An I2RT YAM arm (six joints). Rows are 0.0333 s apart.
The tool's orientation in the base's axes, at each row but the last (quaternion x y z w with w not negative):
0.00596 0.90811 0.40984 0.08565
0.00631 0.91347 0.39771 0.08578
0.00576 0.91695 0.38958 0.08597
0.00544 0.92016 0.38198 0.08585
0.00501 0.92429 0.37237 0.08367
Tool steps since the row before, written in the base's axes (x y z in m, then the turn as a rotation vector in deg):
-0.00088 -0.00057 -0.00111 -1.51 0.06 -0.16
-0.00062 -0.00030 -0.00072 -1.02 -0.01 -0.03
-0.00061 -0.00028 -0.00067 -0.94 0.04 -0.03
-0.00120 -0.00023 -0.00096 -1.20 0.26 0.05
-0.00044 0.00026 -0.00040 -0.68 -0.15 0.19
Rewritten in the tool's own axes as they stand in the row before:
0.00099 -0.00115 0.00016 1.52 0.01 -0.09
0.00070 -0.00069 0.00016 1.01 0.03 -0.15
0.00068 -0.00064 0.00016 0.93 0.06 -0.10
0.00131 -0.00077 0.00031 1.19 0.29 -0.05
0.00051 -0.00006 0.00039 0.63 0.06 -0.35

